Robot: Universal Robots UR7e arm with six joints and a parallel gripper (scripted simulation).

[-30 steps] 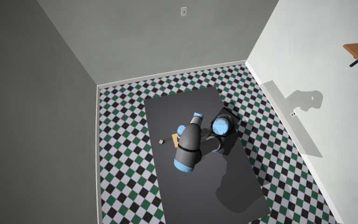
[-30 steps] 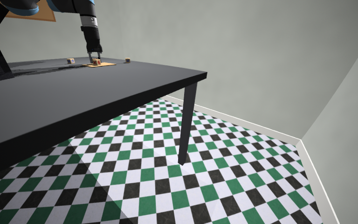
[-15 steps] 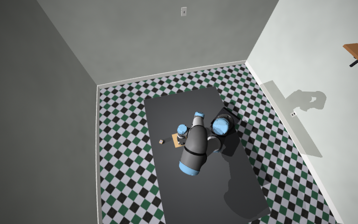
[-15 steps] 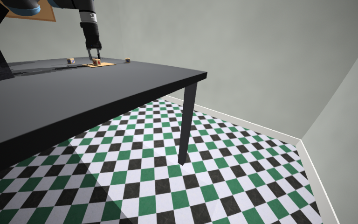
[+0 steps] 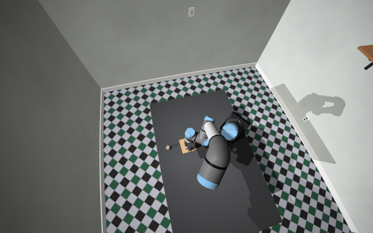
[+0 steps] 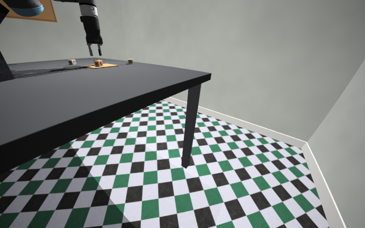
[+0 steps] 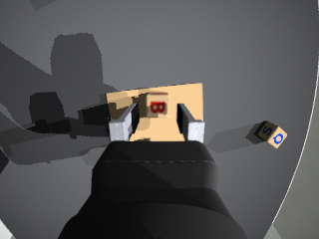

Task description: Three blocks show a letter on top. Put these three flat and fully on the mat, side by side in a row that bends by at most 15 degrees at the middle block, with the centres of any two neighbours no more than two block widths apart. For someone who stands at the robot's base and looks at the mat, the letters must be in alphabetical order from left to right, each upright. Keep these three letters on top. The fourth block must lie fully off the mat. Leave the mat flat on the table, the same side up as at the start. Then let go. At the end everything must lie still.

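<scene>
Now: hand 8 cm to the left of the G block and 5 cm above it. Also, from my hand: mat (7 cm below, 5 cm to the right, 1 cm ahead).
</scene>
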